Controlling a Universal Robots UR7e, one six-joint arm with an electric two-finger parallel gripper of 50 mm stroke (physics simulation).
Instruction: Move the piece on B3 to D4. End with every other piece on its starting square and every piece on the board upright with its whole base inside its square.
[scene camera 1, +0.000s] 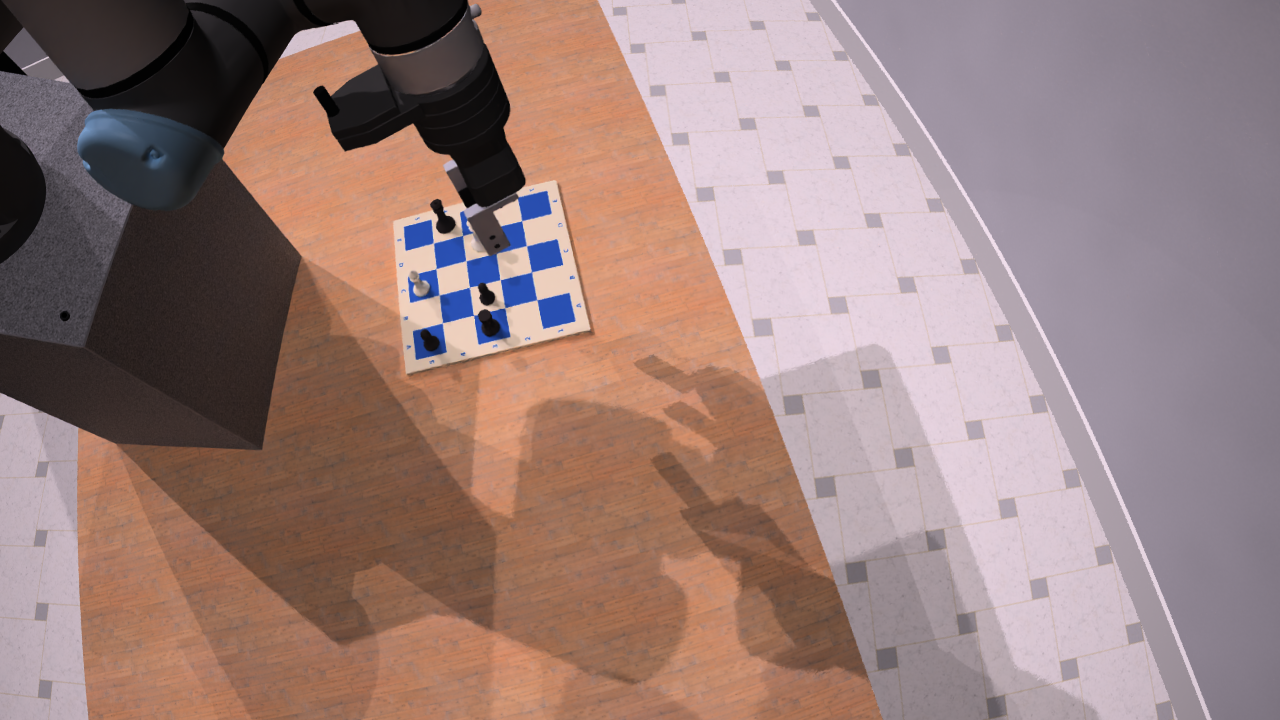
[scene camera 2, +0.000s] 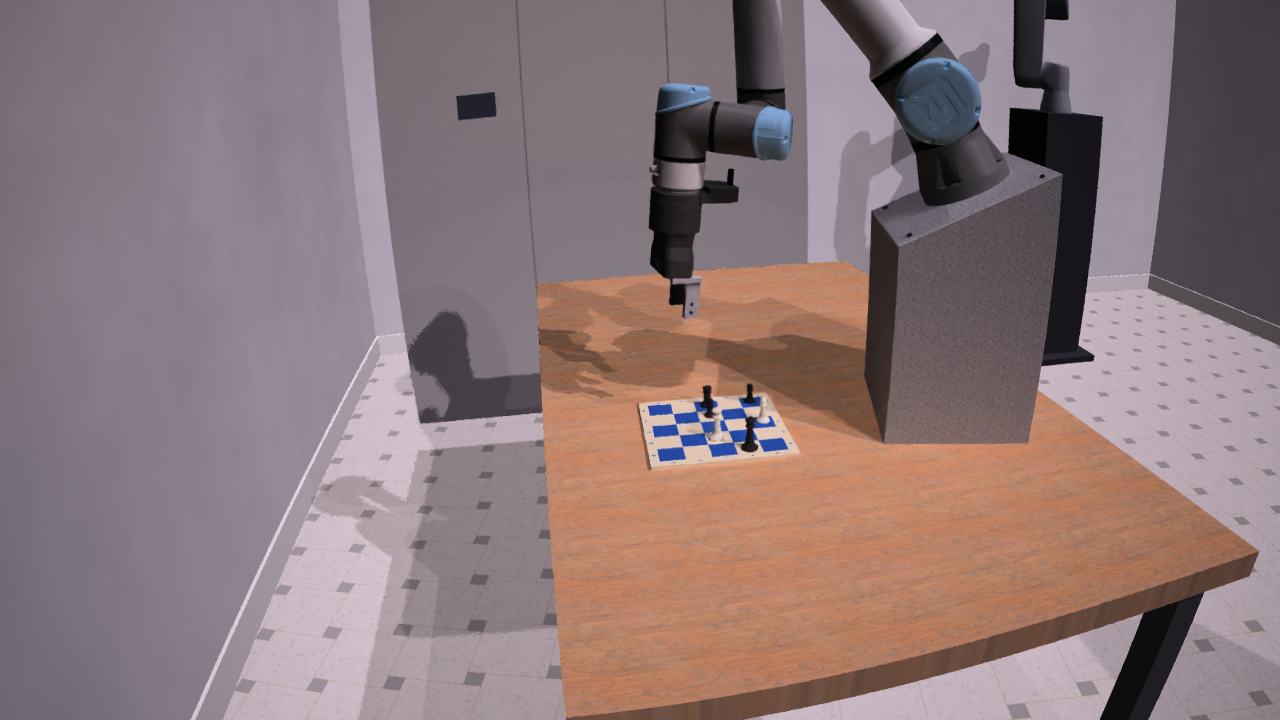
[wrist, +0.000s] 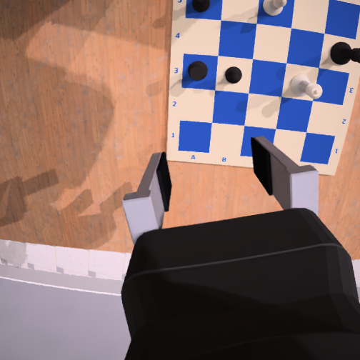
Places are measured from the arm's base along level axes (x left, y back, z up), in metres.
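Pixels of known places: gripper, between the fingertips: (scene camera 1: 488, 227) (scene camera 2: 682, 310); arm's base, origin of its link: (scene camera 2: 966, 185).
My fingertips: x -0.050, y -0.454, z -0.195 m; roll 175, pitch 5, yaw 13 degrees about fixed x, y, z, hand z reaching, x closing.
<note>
For each thing: its middle in the pictures, then the offset to it from my fingertips. "spot": a spot on its surface instead. Level surfaces: height alone.
- B3, middle of its body: (scene camera 1: 484, 291) (scene camera 2: 710, 406) dx +0.025, dy +0.036, dz -0.155 m
- A3, middle of its body: (scene camera 1: 487, 321) (scene camera 2: 707, 396) dx -0.015, dy +0.038, dz -0.154 m
- blue square D4, a spot on its surface: (scene camera 1: 450, 251) spot: dx +0.103, dy +0.073, dz -0.171 m
- D3, middle of its body: (scene camera 1: 476, 231) (scene camera 2: 717, 422) dx +0.103, dy +0.033, dz -0.145 m
- E4, middle of its body: (scene camera 1: 440, 213) (scene camera 2: 749, 432) dx +0.144, dy +0.074, dz -0.145 m
- A5, middle of its body: (scene camera 1: 427, 338) (scene camera 2: 749, 392) dx -0.016, dy +0.110, dz -0.155 m
- C5, middle of its body: (scene camera 1: 416, 280) (scene camera 2: 763, 408) dx +0.060, dy +0.114, dz -0.149 m
- wooden table, height of its surface: dz -0.177 m
The small black piece on B3 (scene camera 1: 486, 293) (scene camera 2: 709, 410) (wrist: 233, 75) stands upright on a cream square of the board (scene camera 1: 581, 320) (scene camera 2: 652, 463) (wrist: 172, 153). A larger black piece on A3 (scene camera 1: 488, 324) (scene camera 2: 707, 393) (wrist: 197, 70) stands close beside it. The blue square D4 (scene camera 1: 450, 251) (wrist: 304, 45) is empty, between the white piece on D3 (scene camera 2: 716, 424) (wrist: 300, 84) and the black piece on E4 (scene camera 1: 444, 222) (scene camera 2: 750, 435) (wrist: 341, 52). My gripper (scene camera 1: 481, 223) (scene camera 2: 682, 309) (wrist: 210, 161) is open and empty, high above the board. It hides D3 in scene view 1.
A black piece on A5 (scene camera 1: 429, 340) (scene camera 2: 750, 394) (wrist: 201, 4) and a white piece on C5 (scene camera 1: 418, 285) (scene camera 2: 763, 410) (wrist: 274, 6) stand upright. The grey arm pedestal (scene camera 1: 192, 340) (scene camera 2: 957, 331) rises from the wooden table (scene camera 1: 572, 501) (scene camera 2: 850, 555) (wrist: 75, 140).
</note>
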